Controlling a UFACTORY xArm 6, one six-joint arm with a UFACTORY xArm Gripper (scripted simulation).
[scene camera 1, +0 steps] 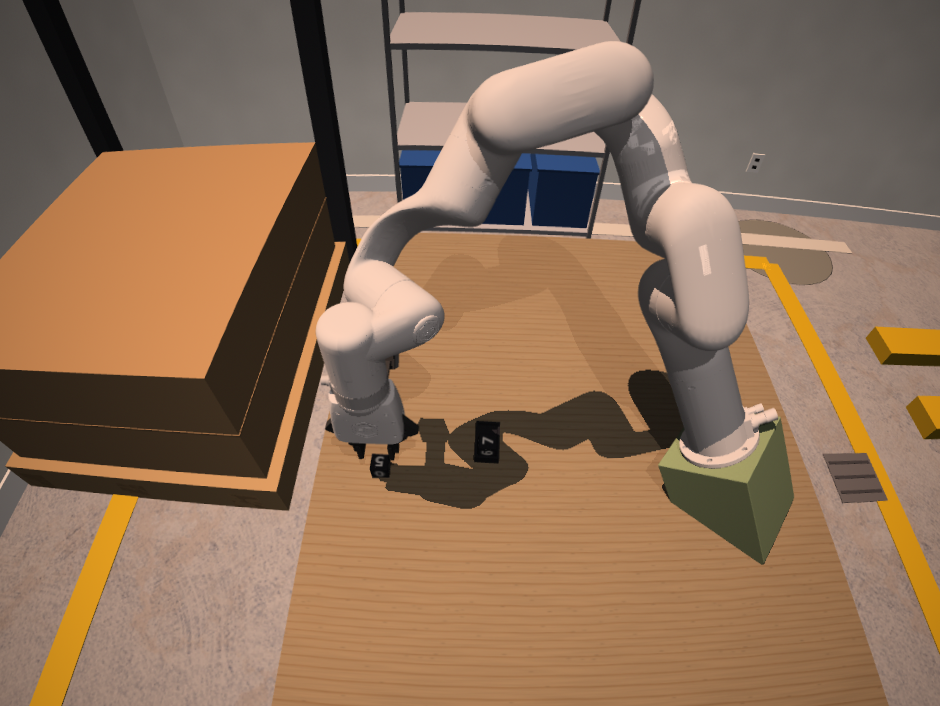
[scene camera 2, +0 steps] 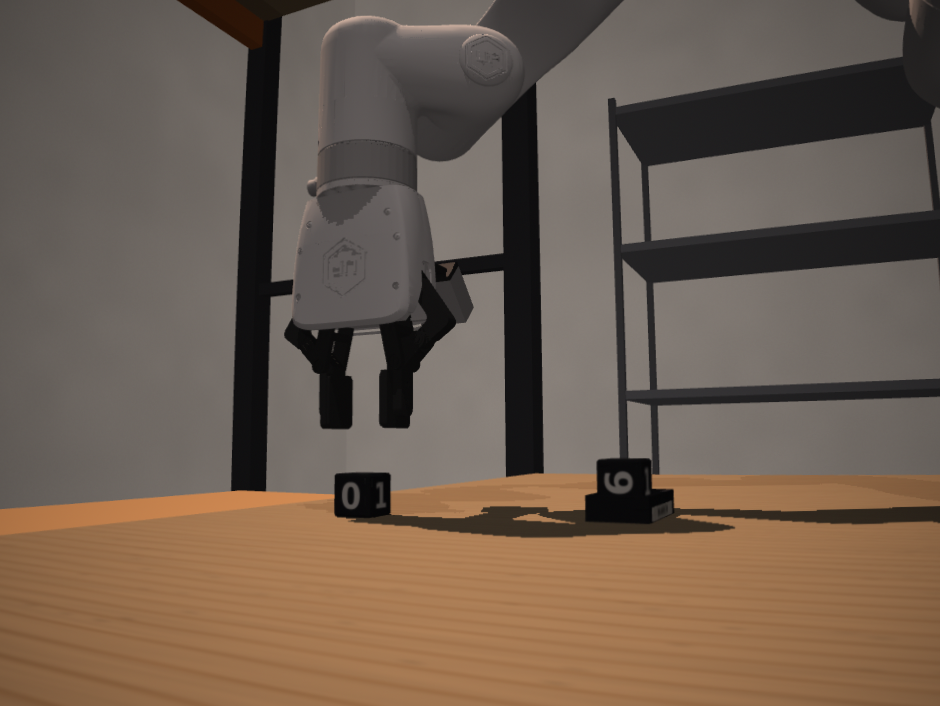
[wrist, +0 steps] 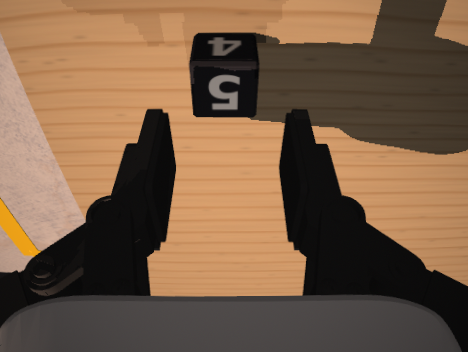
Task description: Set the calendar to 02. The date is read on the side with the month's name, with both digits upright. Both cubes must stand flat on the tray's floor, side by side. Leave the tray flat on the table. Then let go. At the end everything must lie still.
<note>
In view: my gripper (scene camera 2: pixel 365 428) and a black tray (scene camera 2: pixel 647 509).
My gripper shows as well in scene camera 1 (scene camera 1: pixel 377 451) and in the wrist view (wrist: pixel 227 138). The wrist view does not show the black tray: it is out of frame.
</note>
